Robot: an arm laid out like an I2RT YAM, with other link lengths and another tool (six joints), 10 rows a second.
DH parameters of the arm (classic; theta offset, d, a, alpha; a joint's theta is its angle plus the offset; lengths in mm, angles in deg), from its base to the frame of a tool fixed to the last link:
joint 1: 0 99.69 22 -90
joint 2: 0 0 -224.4 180
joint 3: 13.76 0 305.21 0
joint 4: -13.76 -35.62 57.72 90
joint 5: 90 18.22 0 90
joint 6: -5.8 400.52 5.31 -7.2
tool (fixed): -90 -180.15 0 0
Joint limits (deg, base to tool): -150..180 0..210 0..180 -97..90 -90..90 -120..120
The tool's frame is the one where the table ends.
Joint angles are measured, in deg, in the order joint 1, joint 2, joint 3, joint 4, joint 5, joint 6. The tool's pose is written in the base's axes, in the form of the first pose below.
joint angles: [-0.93, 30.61, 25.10, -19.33, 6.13, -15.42]
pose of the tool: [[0.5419 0.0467 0.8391 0.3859], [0.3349 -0.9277 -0.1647 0.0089], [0.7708 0.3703 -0.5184 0.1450], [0 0 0 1]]
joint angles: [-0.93, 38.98, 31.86, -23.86, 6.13, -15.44]
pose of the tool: [[0.6212 0.0861 0.7789 0.3922], [0.3339 -0.9283 -0.1638 0.0088], [0.7089 0.3618 -0.6054 0.1368], [0 0 0 1]]
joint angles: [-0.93, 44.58, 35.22, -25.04, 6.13, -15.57]
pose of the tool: [[0.6622 0.1088 0.7414 0.3992], [0.3354 -0.9278 -0.1634 0.0087], [0.6701 0.3568 -0.6509 0.1271], [0 0 0 1]]
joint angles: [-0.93, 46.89, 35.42, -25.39, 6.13, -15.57]
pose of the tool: [[0.6903 0.1240 0.7128 0.3996], [0.3349 -0.9281 -0.1629 0.0087], [0.6413 0.3512 -0.6822 0.1124], [0 0 0 1]]
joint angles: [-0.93, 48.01, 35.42, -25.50, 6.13, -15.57]
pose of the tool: [[0.7039 0.1315 0.6980 0.3994], [0.3347 -0.9282 -0.1627 0.0087], [0.6265 0.3481 -0.6974 0.1046], [0 0 0 1]]
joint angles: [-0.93, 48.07, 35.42, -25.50, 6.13, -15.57]
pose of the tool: [[0.7046 0.1318 0.6973 0.3994], [0.3347 -0.9282 -0.1627 0.0087], [0.6257 0.3480 -0.6981 0.1042], [0 0 0 1]]
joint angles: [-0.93, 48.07, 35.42, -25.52, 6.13, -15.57]
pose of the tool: [[0.7048 0.1320 0.6970 0.3994], [0.3347 -0.9282 -0.1627 0.0087], [0.6255 0.3479 -0.6984 0.1041], [0 0 0 1]]
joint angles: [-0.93, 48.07, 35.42, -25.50, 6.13, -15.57]
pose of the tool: [[0.7046 0.1318 0.6973 0.3994], [0.3347 -0.9282 -0.1627 0.0087], [0.6257 0.3480 -0.6981 0.1042], [0 0 0 1]]
